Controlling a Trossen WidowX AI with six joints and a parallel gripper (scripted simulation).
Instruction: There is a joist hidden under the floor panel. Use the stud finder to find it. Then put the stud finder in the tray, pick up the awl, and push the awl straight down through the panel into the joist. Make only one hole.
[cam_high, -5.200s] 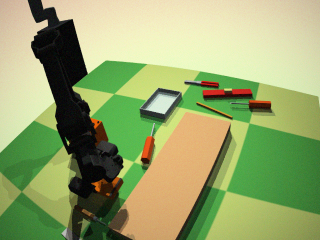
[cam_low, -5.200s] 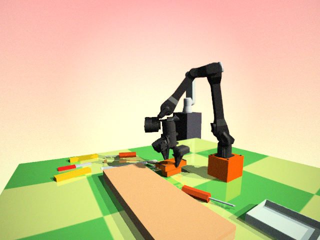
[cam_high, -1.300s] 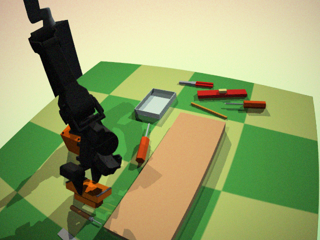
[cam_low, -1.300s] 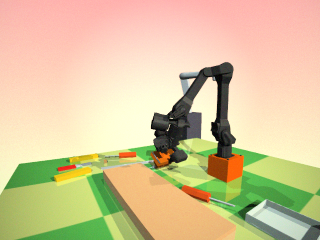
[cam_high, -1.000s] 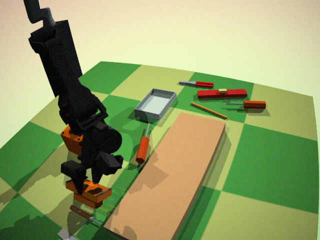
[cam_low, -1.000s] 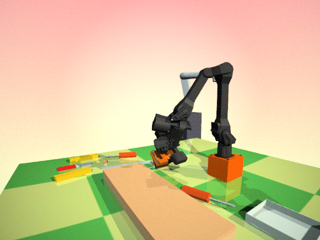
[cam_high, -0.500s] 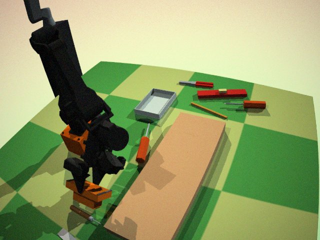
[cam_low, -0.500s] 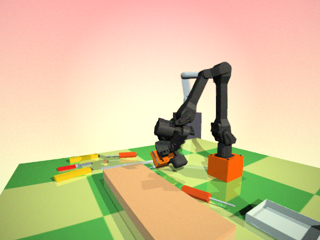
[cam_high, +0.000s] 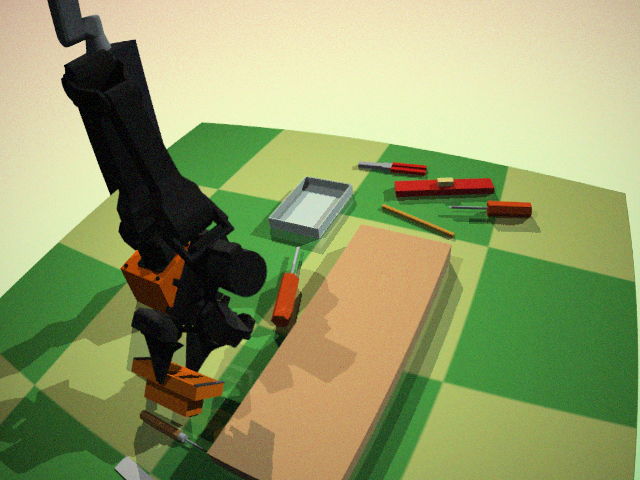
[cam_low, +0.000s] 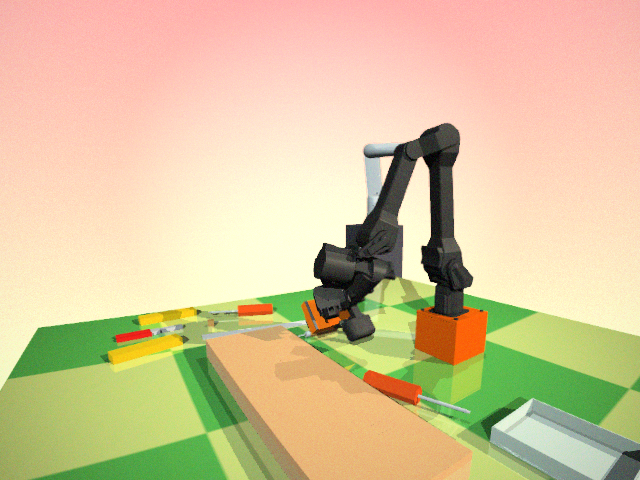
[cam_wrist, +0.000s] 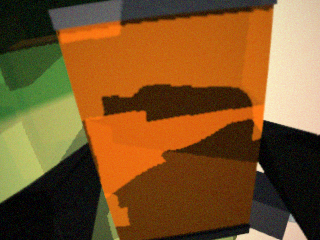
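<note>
My gripper tip is now 1 cm short of the awl, 6 cm to the left of it and 6 cm above it. Also, from my gripper tip: orange stud finder 2 cm ahead, 2 cm to the right, 2 cm below; grey card 9 cm ahead, 17 cm to the right, 7 cm below; grey tray 1 cm behind, 51 cm to the left, 6 cm below.
</note>
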